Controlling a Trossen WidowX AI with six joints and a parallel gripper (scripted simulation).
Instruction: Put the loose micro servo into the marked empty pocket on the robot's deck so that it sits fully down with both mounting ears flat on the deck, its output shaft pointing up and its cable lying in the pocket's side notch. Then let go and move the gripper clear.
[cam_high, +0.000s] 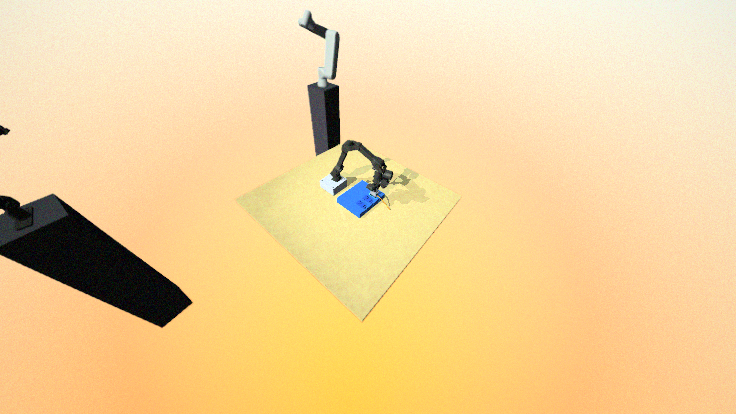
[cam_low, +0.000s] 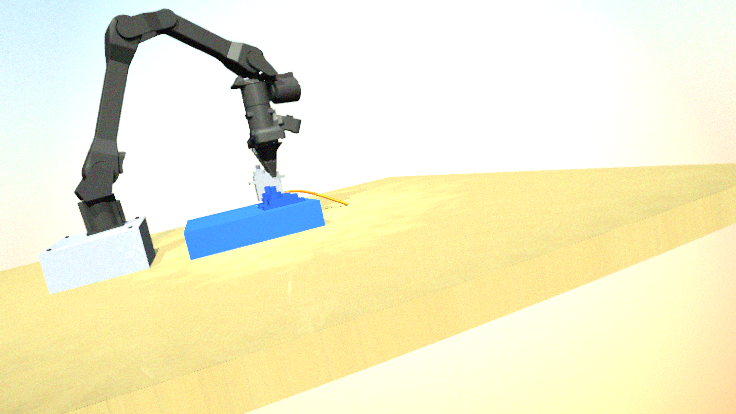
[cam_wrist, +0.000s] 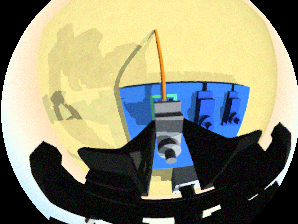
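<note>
Now: gripper tip 13 cm past the blue deck, 8 cm above it and 6 cm to the left of it.
</note>
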